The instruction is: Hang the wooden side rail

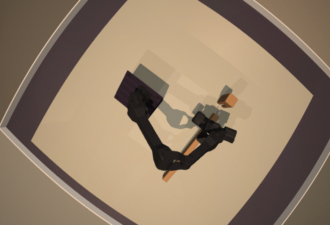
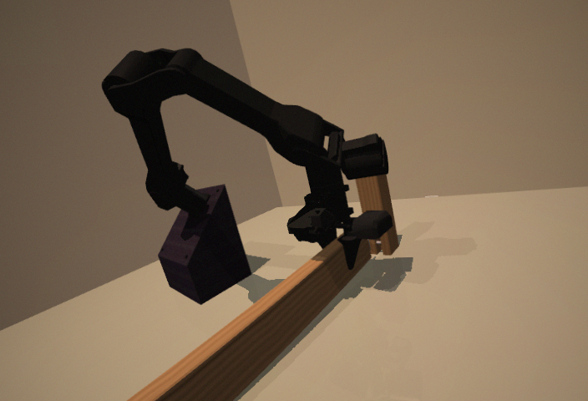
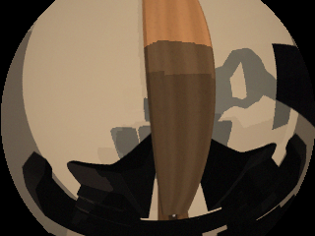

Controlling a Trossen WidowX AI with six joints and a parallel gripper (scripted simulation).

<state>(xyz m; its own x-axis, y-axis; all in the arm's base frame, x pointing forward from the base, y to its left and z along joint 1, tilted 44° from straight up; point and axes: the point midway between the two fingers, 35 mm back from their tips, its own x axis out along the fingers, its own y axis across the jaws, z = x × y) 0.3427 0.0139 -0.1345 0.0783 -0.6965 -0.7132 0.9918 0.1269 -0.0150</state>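
The headboard post lies 2 cm behind my gripper tip, 16 cm to the left of it and 4 cm above it.
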